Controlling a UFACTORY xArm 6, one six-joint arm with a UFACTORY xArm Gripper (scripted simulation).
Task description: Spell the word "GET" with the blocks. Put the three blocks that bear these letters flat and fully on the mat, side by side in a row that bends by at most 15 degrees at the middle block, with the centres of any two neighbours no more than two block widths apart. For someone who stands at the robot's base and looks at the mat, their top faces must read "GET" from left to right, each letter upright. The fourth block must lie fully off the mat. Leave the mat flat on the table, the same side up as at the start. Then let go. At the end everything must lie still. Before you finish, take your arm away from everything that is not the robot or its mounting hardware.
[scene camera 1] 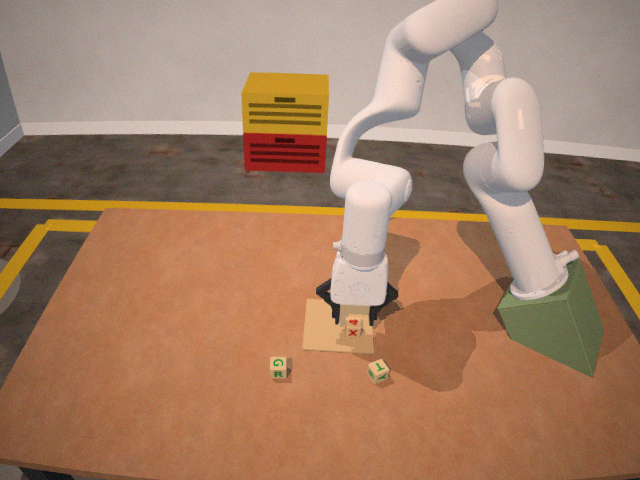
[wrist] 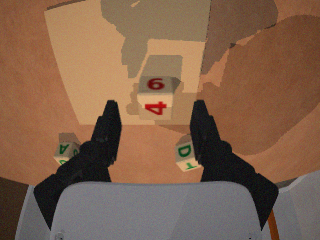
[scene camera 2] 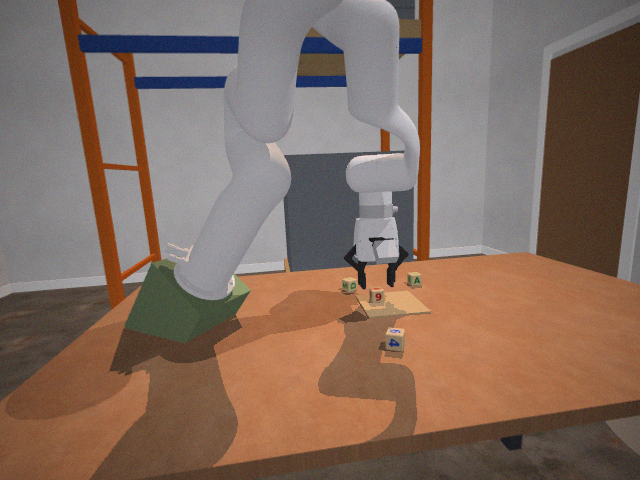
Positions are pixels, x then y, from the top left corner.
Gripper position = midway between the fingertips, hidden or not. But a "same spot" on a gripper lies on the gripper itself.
my gripper: scene camera 1 353,320; wrist; scene camera 2
tan mat: scene camera 1; wrist; scene camera 2 399,303
same spot on my gripper: [wrist: 211,152] = [scene camera 2: 362,270]
same spot on tan mat: [wrist: 100,57] = [scene camera 1: 328,317]
